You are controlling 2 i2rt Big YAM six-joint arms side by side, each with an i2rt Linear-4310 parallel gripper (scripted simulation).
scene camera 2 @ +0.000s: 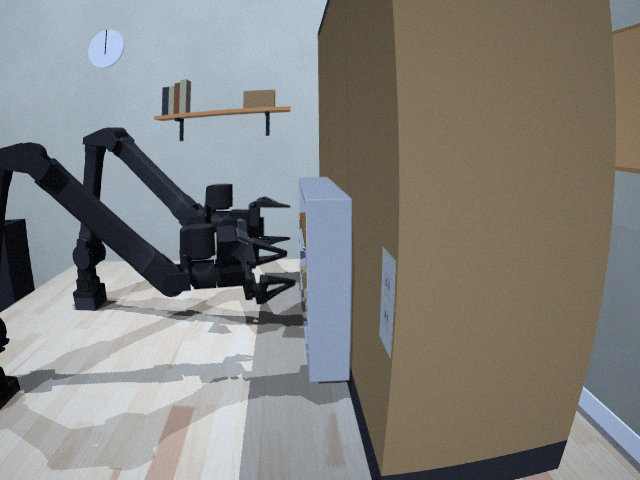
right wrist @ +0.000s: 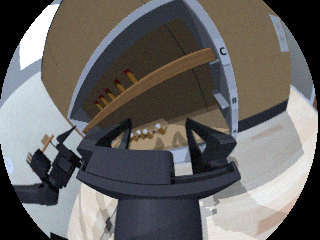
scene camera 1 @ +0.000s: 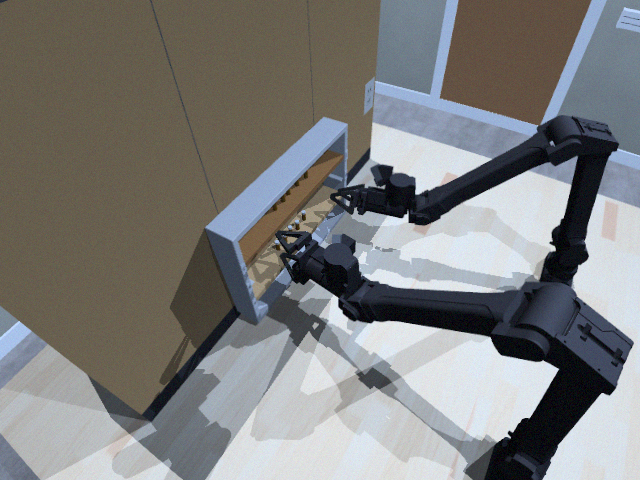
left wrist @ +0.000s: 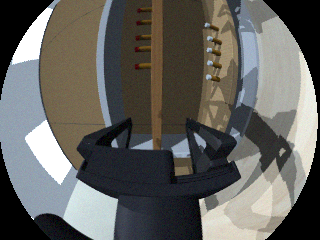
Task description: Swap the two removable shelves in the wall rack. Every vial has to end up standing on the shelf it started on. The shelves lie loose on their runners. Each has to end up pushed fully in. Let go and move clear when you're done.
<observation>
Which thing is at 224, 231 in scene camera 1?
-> A wall rack.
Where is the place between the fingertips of my left gripper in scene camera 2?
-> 290, 222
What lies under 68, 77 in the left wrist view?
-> A wall block.
</observation>
